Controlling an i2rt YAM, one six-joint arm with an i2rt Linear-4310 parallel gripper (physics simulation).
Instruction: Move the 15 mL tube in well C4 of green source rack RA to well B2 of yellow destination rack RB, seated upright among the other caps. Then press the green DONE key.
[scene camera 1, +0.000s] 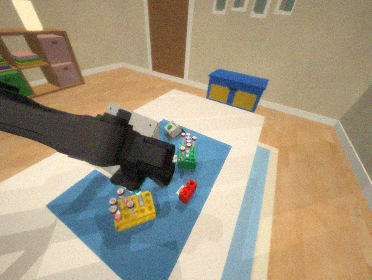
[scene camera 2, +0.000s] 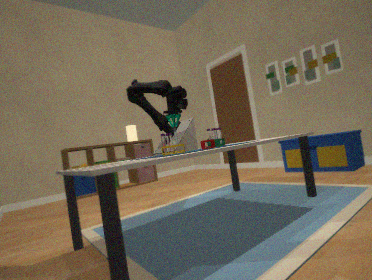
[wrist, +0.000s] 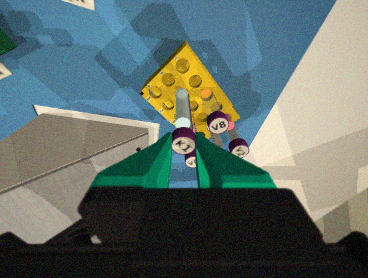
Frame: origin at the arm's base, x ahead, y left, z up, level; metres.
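Seen in the pictures: gripper, between the fingertips: (scene camera 1: 137, 189) (scene camera 2: 174, 127) (wrist: 183, 138); arm's base, origin of its link: (scene camera 2: 172, 133) (wrist: 65, 240).
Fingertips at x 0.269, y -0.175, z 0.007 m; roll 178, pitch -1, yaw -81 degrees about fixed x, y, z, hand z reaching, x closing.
Pixels of each thing's top centre, then the offset from my fingertips to it. "spot": a spot on its surface instead. Level surfaces: height alone.
- yellow rack RB, centre of its top: (wrist: 192, 106) (scene camera 1: 134, 206) (scene camera 2: 173, 145) dy -0.017, dx -0.019, dz -0.103 m
- green rack RA, centre of its top: (scene camera 1: 187, 152) (scene camera 2: 215, 139) dy +0.314, dx +0.018, dz -0.103 m
- grey box with the green key, a spot on its surface: (scene camera 1: 171, 127) spot: dy +0.428, dx -0.146, dz -0.086 m
- blue mat, height of its surface: dz -0.153 m
My gripper (scene camera 1: 138, 188) (scene camera 2: 173, 121) (wrist: 183, 138) has its green fingers shut on a clear tube with a purple cap marked K1 (wrist: 183, 142). In the wrist view the tube's rounded lower end shows above the yellow rack RB (scene camera 1: 135, 220) (wrist: 186, 49); which well it lines up with I cannot tell. Several purple-capped tubes stand in the yellow rack, among them V8 (wrist: 218, 123) and one at the right (wrist: 239, 148). The green rack RA (scene camera 1: 187, 162) (scene camera 2: 220, 143) holds several capped tubes. A grey box with the green key (scene camera 1: 171, 127) stands behind it.
A red block with holes (scene camera 1: 188, 191) (scene camera 2: 206, 144) lies between the racks. A slanted grey panel (scene camera 1: 137, 120) (scene camera 2: 186, 136) (wrist: 90, 132) stands close beside my gripper. The racks stand on a blue mat (scene camera 1: 165, 230).
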